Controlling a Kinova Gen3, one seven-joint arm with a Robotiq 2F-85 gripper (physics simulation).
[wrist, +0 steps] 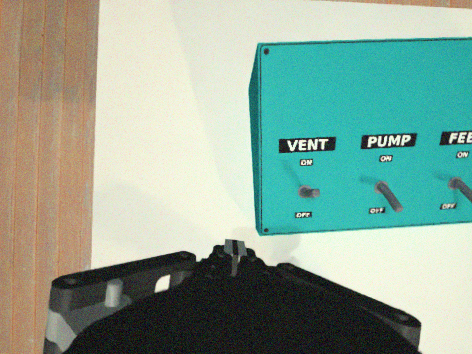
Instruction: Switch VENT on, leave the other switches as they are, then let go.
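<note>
The teal switch panel fills the right of the wrist view. Its VENT lever sticks out nearly towards the camera, its tip slightly right of its base. It does not lean down towards OFF as the neighbouring levers do; its exact tilt is hard to judge from this angle. The PUMP lever and the FEED lever slant down and right, on the OFF side. My gripper is shut and empty, below and left of the panel's lower left corner, apart from the VENT lever.
The panel stands on a pale board, with wooden planks to the left. The FEED label is cut off by the right edge of the view, and the panel runs on beyond it. Soft shadows fall on the board near the fingers.
</note>
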